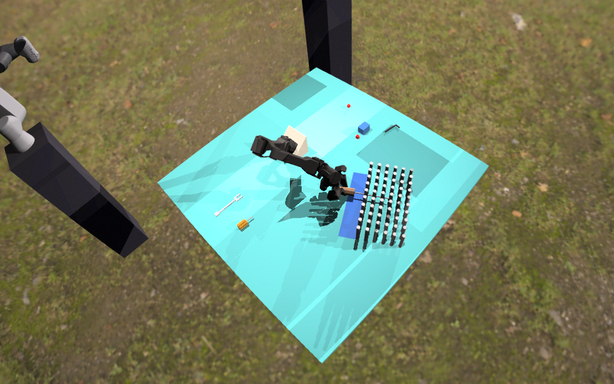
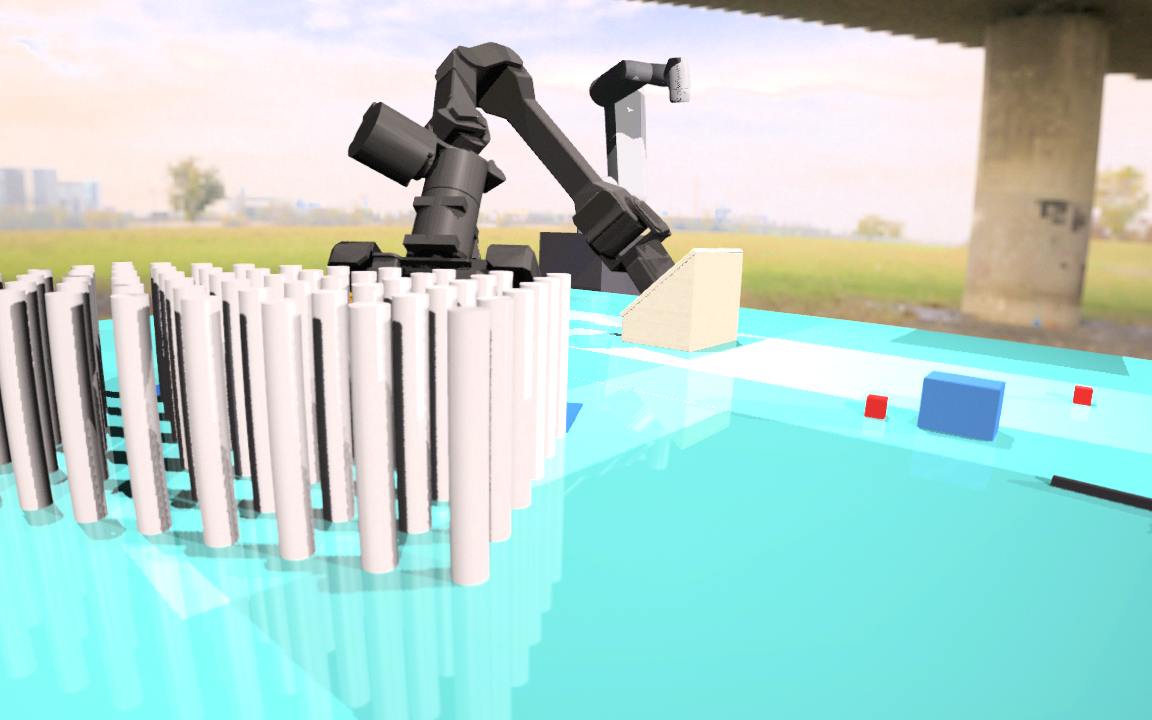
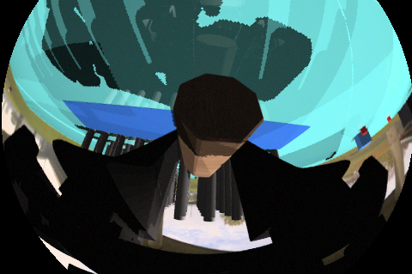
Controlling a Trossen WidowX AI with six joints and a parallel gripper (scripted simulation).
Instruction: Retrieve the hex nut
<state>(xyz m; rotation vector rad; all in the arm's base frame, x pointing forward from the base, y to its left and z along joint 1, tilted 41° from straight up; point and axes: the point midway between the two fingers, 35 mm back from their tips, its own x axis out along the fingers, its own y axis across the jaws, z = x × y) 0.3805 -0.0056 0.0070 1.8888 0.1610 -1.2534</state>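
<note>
Now: gripper tip 6 cm short of the blue taped strip, 1 cm to the left of it and 3 cm above it. Round my gripper tip: blue cube: 22 cm behind, 39 cm to the left, 1 cm below; then wooden-handled hook tool: 9 cm ahead, 5 cm to the left; then tiny grey hex nut: 18 cm ahead, 11 cm to the left, 2 cm below.
</note>
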